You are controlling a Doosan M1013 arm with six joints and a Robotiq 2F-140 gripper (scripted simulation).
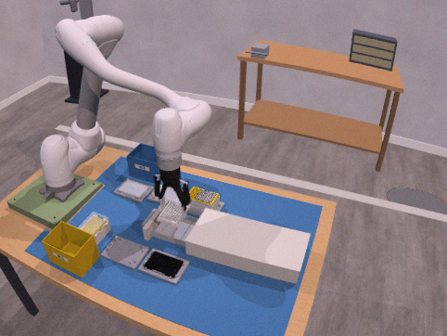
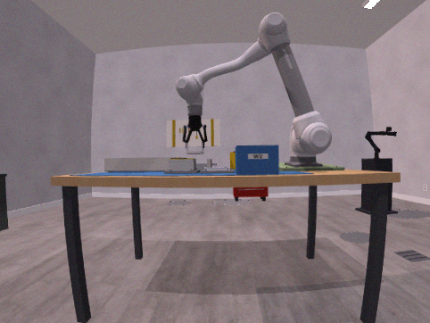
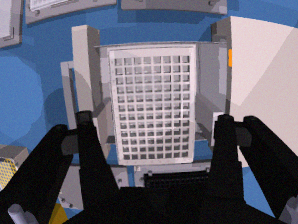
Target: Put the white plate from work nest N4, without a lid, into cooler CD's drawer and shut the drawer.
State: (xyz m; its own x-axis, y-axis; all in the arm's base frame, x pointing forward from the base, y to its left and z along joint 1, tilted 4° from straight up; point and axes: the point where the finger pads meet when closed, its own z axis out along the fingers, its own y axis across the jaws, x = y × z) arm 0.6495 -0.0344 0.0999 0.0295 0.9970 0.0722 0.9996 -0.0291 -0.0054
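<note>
Now: the drawer 10 cm below my hand and 4 cm ahead of it. The rest, counted from my hand: cooler CD 17 cm ahead, 10 cm below, 1 cm to the right; black plate 19 cm to the right, 11 cm below, 4 cm ahead; white plate 2 cm below.
</note>
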